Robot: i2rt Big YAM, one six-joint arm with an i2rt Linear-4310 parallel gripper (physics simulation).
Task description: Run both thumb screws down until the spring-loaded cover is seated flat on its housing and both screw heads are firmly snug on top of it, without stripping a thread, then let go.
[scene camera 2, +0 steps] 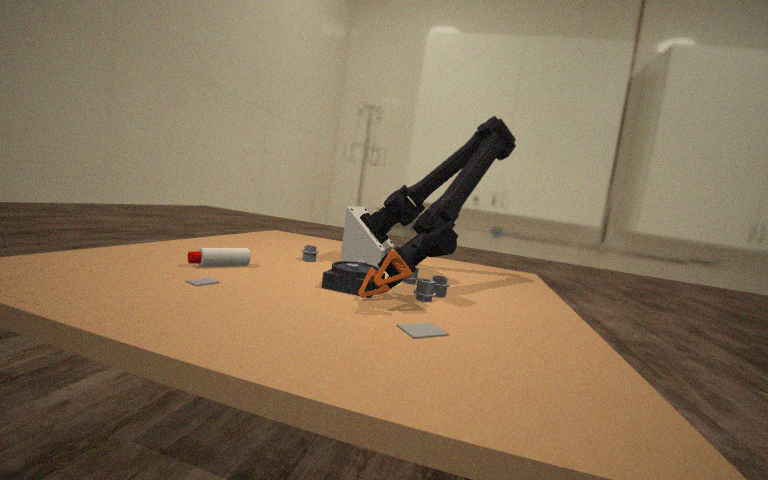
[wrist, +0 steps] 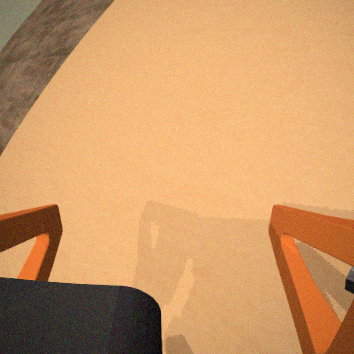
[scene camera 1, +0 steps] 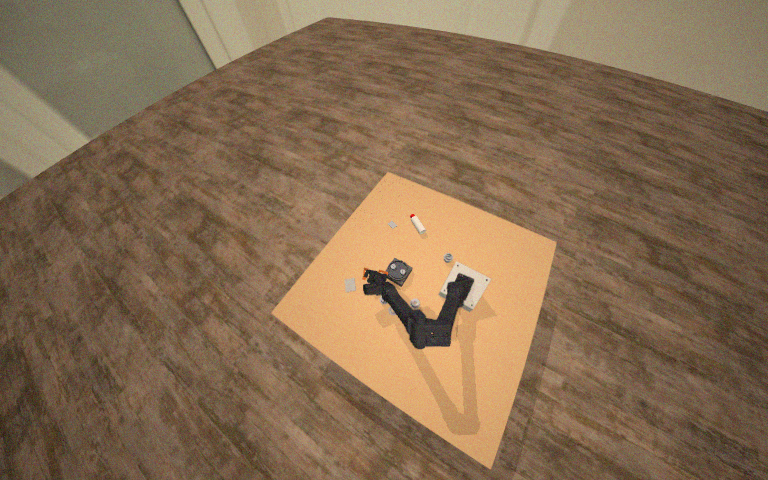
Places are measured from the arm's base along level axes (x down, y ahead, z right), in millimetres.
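Pixels of known places: gripper, fingertip midpoint: (scene camera 2: 367,289) (wrist: 164,218) (scene camera 1: 371,269); arm's base, link origin: (scene camera 2: 373,229) (scene camera 1: 462,285).
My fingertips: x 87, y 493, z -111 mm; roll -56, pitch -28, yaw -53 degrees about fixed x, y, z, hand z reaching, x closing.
Observation:
For each thing: its middle in the pictures, then the offset to it from my fingertips. "pt": a spot on its surface instead. Level surfaces: height alone.
- black square housing, body centre: (scene camera 2: 355,277) (scene camera 1: 397,271) dx +11, dy -141, dz +65 mm
- round dark cover, body centre: (scene camera 2: 355,271) (scene camera 1: 397,270) dx -3, dy -140, dz +65 mm
- screw head, surface spot: (scene camera 1: 393,266) pt dx -26, dy -110, dz +67 mm
- white cylinder with a red end, body centre: (scene camera 2: 219,257) (scene camera 1: 417,223) dx +14, dy -100, dz +432 mm
- board, surface height: dx +39 mm
The black square housing (scene camera 1: 406,280) (scene camera 2: 337,281) stands on the tan board. A round dark cover (scene camera 1: 398,277) (scene camera 2: 344,264) lies on top of it, with one screw head (scene camera 1: 393,266) and another screw head (scene camera 1: 402,271) showing as light discs. Whether the cover is flat or the heads touch it is too small to tell. My gripper (scene camera 1: 375,272) (scene camera 2: 369,287) (wrist: 164,218) is open and empty, with orange fingers spread. It is low beside the housing, on its left in scene camera 1, and partly hides the housing's right end in scene camera 2.
Several grey flanged cylinders stand about, one (scene camera 1: 448,258) (scene camera 2: 309,253) near the arm's white base (scene camera 1: 480,284) (scene camera 2: 355,240), another (scene camera 2: 425,289) right of the gripper. Thin grey plates (scene camera 1: 350,284) (scene camera 2: 423,330) and a white cylinder with a red end (scene camera 1: 418,224) (scene camera 2: 225,257) lie on the board (scene camera 1: 339,316).

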